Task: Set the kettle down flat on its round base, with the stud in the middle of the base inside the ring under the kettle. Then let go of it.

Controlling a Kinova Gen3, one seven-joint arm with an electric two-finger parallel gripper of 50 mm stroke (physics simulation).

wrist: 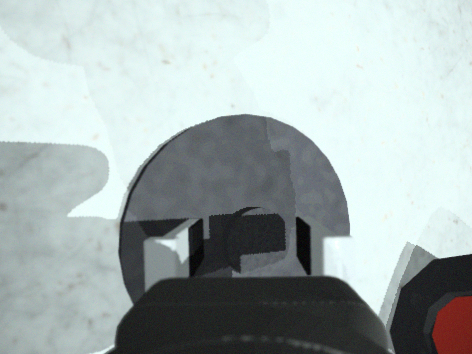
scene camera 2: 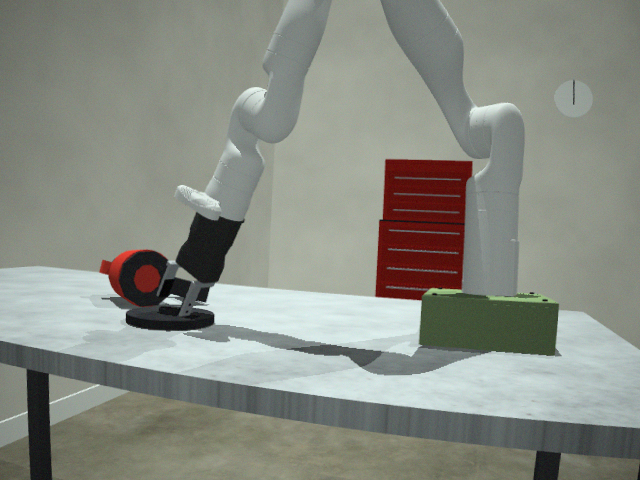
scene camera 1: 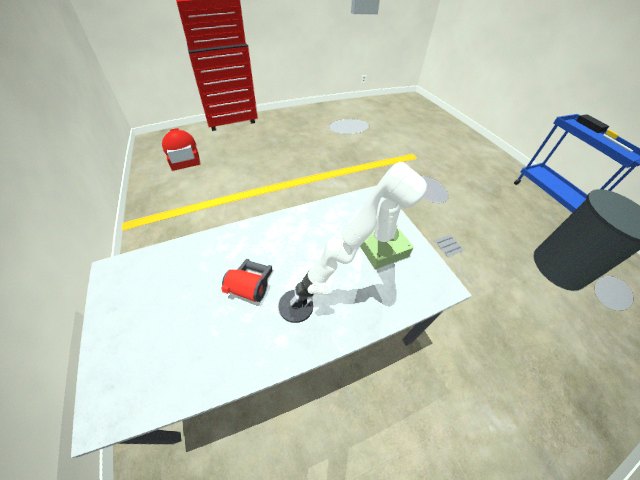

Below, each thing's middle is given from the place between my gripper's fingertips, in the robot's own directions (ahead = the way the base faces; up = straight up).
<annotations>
Right now the dark round base [scene camera 2: 154,317] is 10 mm ahead of my hand, 10 mm to the right of it and 20 mm below it.
</annotations>
